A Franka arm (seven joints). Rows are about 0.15 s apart.
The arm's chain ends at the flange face. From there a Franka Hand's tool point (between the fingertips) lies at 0.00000 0.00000 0.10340 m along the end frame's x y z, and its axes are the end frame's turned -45 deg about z.
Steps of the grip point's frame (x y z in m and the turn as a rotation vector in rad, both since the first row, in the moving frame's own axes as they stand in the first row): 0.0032, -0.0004, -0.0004, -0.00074, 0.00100, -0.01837; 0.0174, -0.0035, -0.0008, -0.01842, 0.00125, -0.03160; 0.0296, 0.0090, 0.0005, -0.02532, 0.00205, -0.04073; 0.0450, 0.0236, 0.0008, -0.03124, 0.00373, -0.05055
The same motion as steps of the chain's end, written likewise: 0.0019, -0.0025, -0.0004, 0.00018, 0.00123, -0.01837; 0.0084, -0.0160, -0.0008, -0.01214, 0.01391, -0.03160; 0.0253, -0.0162, 0.0005, -0.01645, 0.01935, -0.04073; 0.0459, -0.0171, 0.0009, -0.01945, 0.02473, -0.05055
